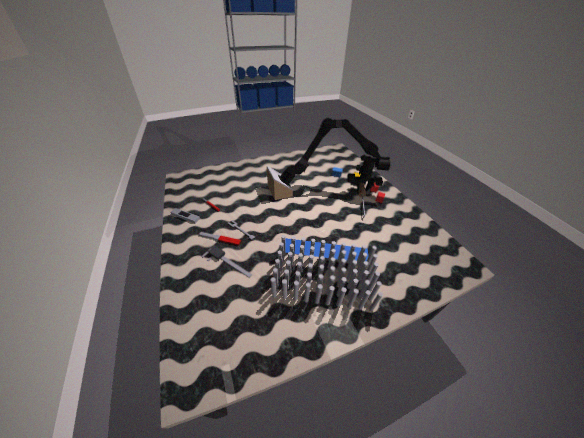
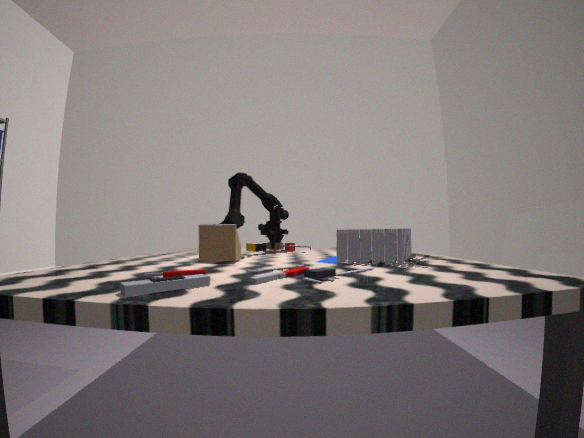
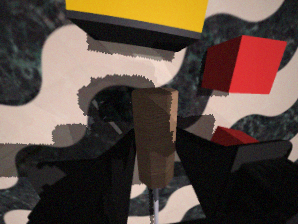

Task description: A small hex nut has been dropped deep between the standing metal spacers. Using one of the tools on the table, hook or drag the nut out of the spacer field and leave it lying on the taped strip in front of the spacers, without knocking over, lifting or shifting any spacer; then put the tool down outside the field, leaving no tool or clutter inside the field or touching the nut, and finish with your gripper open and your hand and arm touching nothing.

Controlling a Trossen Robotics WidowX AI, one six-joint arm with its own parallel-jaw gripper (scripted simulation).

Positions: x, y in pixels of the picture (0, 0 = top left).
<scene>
A grey bar (image 2: 130, 288) is 0.49 m from the lens.
</scene>
